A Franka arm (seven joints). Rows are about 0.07 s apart.
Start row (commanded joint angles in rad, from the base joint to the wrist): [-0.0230 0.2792 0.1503 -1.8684 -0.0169 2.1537 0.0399]
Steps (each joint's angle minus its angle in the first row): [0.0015 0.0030 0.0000 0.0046 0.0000 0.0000 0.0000]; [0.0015 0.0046 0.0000 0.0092 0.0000 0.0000 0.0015]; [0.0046 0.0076 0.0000 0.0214 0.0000 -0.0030 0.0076]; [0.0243 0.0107 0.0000 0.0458 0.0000 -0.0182 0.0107]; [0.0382 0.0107 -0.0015 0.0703 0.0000 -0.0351 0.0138]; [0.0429 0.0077 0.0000 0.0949 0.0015 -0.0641 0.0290]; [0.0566 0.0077 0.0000 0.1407 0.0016 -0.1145 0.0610]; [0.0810 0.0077 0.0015 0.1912 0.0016 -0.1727 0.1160]
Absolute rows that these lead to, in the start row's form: [-0.0215 0.2822 0.1503 -1.8638 -0.0169 2.1537 0.0399]; [-0.0215 0.2838 0.1503 -1.8592 -0.0169 2.1537 0.0414]; [-0.0184 0.2868 0.1503 -1.8470 -0.0169 2.1507 0.0475]; [0.0013 0.2899 0.1503 -1.8226 -0.0169 2.1355 0.0506]; [0.0152 0.2899 0.1488 -1.7981 -0.0169 2.1186 0.0537]; [0.0199 0.2869 0.1503 -1.7735 -0.0154 2.0896 0.0689]; [0.0336 0.2869 0.1503 -1.7277 -0.0153 2.0392 0.1009]; [0.0580 0.2869 0.1518 -1.6772 -0.0153 1.9810 0.1559]
